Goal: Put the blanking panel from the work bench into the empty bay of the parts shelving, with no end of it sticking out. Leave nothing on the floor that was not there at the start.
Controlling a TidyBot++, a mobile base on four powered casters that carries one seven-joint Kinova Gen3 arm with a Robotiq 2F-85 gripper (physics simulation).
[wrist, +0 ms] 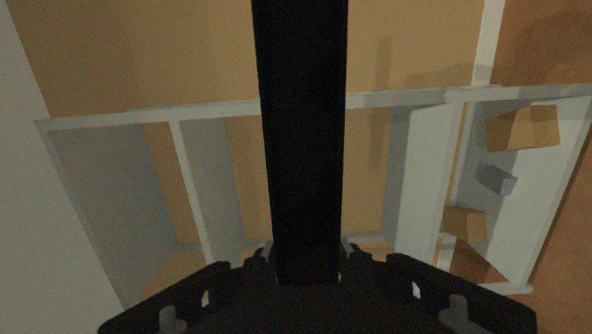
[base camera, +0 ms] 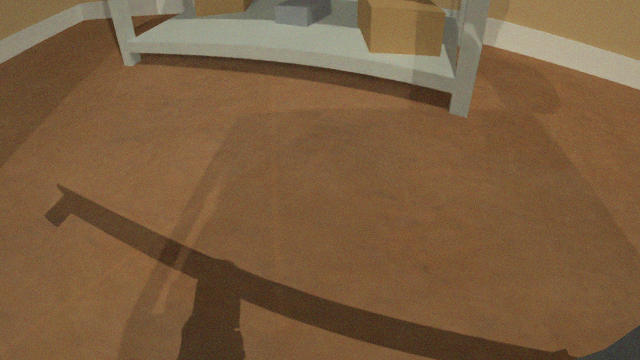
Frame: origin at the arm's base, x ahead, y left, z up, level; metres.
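Where they show: gripper, fingertip midpoint: (wrist: 306, 251).
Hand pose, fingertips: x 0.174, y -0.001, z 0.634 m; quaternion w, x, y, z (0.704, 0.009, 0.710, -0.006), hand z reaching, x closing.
Observation:
Each offset is from my fingertips to the top centre of the thing. "pt": to the spot under its first point. Level surfaces: height alone.
The blanking panel {pt 0.038 m back, 0.078 m right, 0.004 m down} (wrist: 306, 140) is a long black bar in the wrist view, running from the fingers up past the top edge of the picture. My gripper (wrist: 306, 251) is shut on it; the panel hides part of what lies behind. The parts shelving (base camera: 466, 65) (wrist: 112, 119) has pale grey posts and boards. In the wrist view it stands beyond the panel and looks turned on its side. Open bays with the tan wall behind them show on both sides of the panel. The far end of the panel is out of view, and the work bench does not show.
The lowest shelf {0.955 m down} (base camera: 240, 42) (wrist: 537, 200) bears a large tan box {0.695 m ahead, 0.216 m right, 0.854 m down} (base camera: 405, 30) (wrist: 525, 127), a grey block {0.852 m ahead, 0.016 m right, 0.904 m down} (base camera: 297, 14) (wrist: 498, 181) and another tan box {1.073 m ahead, 0.220 m left, 0.854 m down} (base camera: 220, 6) (wrist: 467, 224). Long shadows of the panel and arm lie on the brown floor {1.031 m down} (base camera: 350, 200). Walls stand behind the shelving.

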